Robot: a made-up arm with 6 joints. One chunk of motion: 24 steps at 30 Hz.
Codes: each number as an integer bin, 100 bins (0 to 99) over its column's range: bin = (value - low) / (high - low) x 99, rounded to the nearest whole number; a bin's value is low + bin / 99 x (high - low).
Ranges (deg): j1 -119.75..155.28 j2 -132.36..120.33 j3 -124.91..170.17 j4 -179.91..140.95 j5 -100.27..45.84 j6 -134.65..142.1
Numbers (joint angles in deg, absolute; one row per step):
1: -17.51 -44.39 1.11 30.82 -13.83 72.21
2: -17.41 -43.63 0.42 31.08 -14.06 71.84
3: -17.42 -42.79 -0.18 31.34 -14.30 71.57
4: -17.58 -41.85 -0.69 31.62 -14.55 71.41
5: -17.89 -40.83 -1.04 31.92 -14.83 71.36
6: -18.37 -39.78 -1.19 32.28 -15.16 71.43
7: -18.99 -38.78 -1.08 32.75 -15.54 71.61
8: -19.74 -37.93 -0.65 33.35 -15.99 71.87
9: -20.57 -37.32 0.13 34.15 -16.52 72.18
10: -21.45 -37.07 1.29 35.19 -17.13 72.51
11: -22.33 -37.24 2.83 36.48 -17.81 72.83
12: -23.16 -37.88 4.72 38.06 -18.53 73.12
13: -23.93 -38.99 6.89 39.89 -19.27 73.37
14: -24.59 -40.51 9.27 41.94 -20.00 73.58
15: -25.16 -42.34 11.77 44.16 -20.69 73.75
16: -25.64 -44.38 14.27 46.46 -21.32 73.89
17: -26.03 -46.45 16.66 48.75 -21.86 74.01
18: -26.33 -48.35 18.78 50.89 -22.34 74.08
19: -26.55 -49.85 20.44 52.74 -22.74 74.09
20: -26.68 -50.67 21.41 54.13 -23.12 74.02
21: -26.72 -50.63 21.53 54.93 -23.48 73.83
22: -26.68 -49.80 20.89 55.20 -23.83 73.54
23: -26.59 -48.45 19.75 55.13 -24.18 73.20
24: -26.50 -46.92 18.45 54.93 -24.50 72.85
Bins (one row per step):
1: 37 34 42 65 59 74
2: 37 35 42 65 58 74
3: 37 35 42 65 58 74
4: 37 35 42 65 58 74
5: 37 36 42 65 58 74
6: 36 36 42 65 58 74
7: 36 37 42 66 57 74
8: 36 37 42 66 57 74
9: 36 37 42 66 57 74
10: 35 37 42 66 56 74
11: 35 37 43 67 56 74
12: 35 37 43 67 55 74
13: 34 37 44 68 55 74
14: 34 36 45 68 54 74
15: 34 35 46 69 54 75
16: 34 34 47 70 53 75
17: 34 34 47 71 53 75
18: 34 33 48 71 53 75
19: 34 32 49 72 53 75
20: 34 32 49 72 52 75
21: 33 32 49 72 52 75
22: 34 32 49 73 52 74
23: 34 33 49 73 52 74
24: 34 33 48 72 51 74

